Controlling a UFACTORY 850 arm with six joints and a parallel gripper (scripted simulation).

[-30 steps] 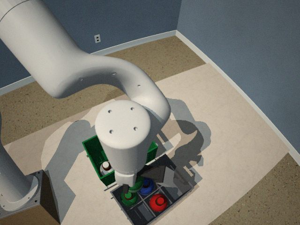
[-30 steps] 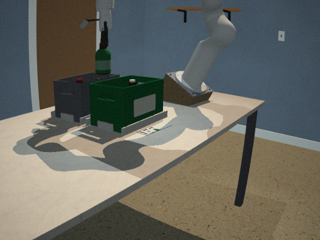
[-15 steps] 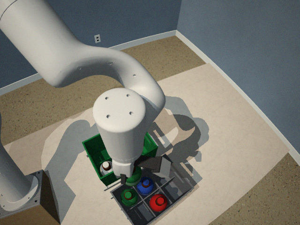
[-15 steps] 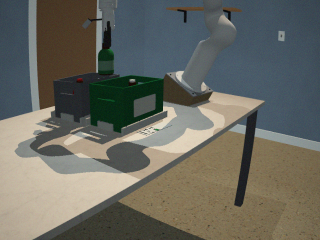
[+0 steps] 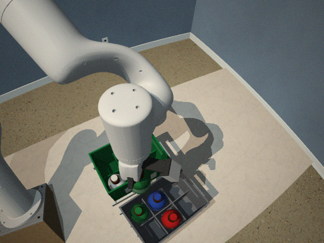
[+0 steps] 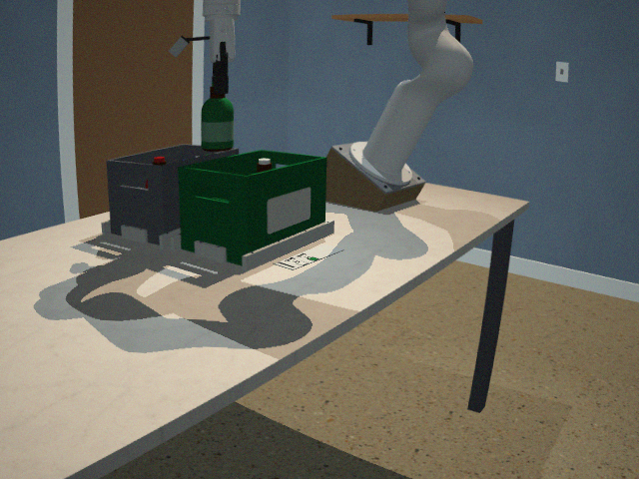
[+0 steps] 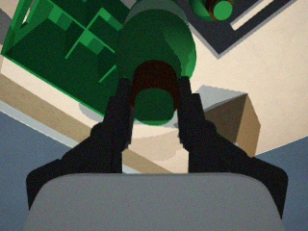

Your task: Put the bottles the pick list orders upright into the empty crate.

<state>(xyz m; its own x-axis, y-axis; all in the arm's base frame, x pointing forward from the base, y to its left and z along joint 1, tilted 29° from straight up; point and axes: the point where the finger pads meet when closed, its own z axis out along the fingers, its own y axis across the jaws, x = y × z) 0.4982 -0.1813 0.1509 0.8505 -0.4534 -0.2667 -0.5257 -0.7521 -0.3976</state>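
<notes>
My gripper is now 120 mm to the right of the green crate and 250 mm above it. The rest, counted from my hand: whitish bottle (80 mm behind, 60 mm to the left, 250 mm below); then blue bottle (50 mm ahead, 60 mm to the right, 250 mm below); then green bottle (40 mm behind, 80 mm to the right, 250 mm below).
</notes>
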